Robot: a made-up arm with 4 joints.
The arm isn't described. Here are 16 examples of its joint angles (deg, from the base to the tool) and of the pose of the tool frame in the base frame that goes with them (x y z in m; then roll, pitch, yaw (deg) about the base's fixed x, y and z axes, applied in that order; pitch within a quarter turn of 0, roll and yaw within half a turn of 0).
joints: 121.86 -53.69 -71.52 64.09
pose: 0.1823 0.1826 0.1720 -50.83 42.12 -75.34
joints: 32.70 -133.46 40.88 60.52
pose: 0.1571 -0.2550 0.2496 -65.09 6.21 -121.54
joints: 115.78 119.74 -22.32 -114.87
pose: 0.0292 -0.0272 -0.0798 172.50 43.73 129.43
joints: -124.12 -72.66 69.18 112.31
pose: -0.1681 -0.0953 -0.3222 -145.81 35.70 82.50
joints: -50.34 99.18 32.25 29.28
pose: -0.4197 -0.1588 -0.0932 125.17 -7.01 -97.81
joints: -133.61 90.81 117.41 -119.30
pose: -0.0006 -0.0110 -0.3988 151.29 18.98 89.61
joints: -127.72 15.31 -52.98 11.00
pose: -0.2173 -0.2766 -0.2901 145.27 -32.30 -46.61
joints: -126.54 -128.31 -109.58 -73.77
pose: 0.2309 -0.0995 -0.3133 -136.28 -36.90 -74.94
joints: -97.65 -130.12 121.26 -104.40
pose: -0.2720 0.1199 -0.2847 176.95 64.16 -39.89
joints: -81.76 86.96 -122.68 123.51
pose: -0.0198 -0.2167 0.0688 34.18 -49.09 92.51
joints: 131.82 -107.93 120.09 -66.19
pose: -0.0156 0.0962 0.4610 11.27 -19.07 80.60
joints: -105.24 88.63 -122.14 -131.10
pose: 0.0416 0.2344 -0.1520 137.66 -73.09 92.51
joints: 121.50 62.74 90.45 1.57
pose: -0.3849 0.3705 0.0664 -116.03 -58.90 90.40
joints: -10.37 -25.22 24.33 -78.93
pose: 0.0876 0.1222 0.2131 -79.49 27.13 -22.14
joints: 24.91 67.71 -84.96 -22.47
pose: -0.4775 -0.0908 0.1294 -90.96 20.23 87.96
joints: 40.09 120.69 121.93 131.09
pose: 0.0884 -0.0828 0.1184 -115.43 -11.46 -74.01
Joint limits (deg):
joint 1: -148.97..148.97
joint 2: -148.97..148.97
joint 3: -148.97..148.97
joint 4: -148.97..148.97
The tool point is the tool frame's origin. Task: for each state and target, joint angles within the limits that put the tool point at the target. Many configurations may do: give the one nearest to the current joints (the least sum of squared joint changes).
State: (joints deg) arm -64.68 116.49 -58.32 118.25
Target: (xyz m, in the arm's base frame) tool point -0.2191 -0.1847 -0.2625
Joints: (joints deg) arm -89.75 115.31 -34.12 93.87
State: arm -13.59 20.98 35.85 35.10
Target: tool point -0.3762 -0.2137 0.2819
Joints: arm 9.33 36.03 72.30 61.55
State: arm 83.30 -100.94 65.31 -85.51
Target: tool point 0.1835 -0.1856 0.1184
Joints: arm 61.59 -77.53 79.27 -54.01
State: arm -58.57 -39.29 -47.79 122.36
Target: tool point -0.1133 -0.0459 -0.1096
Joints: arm -48.21 -47.25 -75.89 141.52
